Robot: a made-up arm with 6 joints. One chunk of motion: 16 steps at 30 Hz.
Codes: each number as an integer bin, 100 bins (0 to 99) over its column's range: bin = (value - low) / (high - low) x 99, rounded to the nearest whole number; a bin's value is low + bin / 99 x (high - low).
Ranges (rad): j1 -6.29..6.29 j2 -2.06..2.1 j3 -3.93..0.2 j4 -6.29..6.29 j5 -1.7..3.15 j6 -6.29..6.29
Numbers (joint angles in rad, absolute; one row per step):
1: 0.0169 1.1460 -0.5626 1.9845 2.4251 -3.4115
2: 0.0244 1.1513 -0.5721 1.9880 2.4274 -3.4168
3: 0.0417 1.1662 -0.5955 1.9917 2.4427 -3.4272
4: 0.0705 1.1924 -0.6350 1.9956 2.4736 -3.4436
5: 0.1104 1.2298 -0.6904 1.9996 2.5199 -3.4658
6: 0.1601 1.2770 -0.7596 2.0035 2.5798 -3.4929
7: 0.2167 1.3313 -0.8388 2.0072 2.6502 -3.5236
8: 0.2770 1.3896 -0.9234 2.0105 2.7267 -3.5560
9: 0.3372 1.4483 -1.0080 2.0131 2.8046 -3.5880
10: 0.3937 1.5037 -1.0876 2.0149 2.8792 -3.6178
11: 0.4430 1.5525 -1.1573 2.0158 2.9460 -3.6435
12: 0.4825 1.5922 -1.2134 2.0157 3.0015 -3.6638
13: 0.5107 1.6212 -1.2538 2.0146 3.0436 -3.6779
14: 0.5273 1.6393 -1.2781 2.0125 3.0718 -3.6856
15: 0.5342 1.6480 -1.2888 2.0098 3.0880 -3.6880
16: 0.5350 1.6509 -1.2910 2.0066 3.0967 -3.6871
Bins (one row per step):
1: 50 76 81 65 84 23
2: 50 76 80 65 84 23
3: 50 77 80 65 85 23
4: 50 77 79 65 85 22
5: 50 78 78 65 86 22
6: 51 79 76 65 87 22
7: 51 81 74 65 89 22
8: 52 82 72 65 90 22
9: 52 83 70 65 92 21
10: 53 85 68 65 93 21
11: 53 86 66 65 95 21
12: 53 87 65 65 96 21
13: 54 88 64 65 97 21
14: 54 88 64 65 97 20
15: 54 88 63 65 98 20
16: 54 88 63 65 98 20

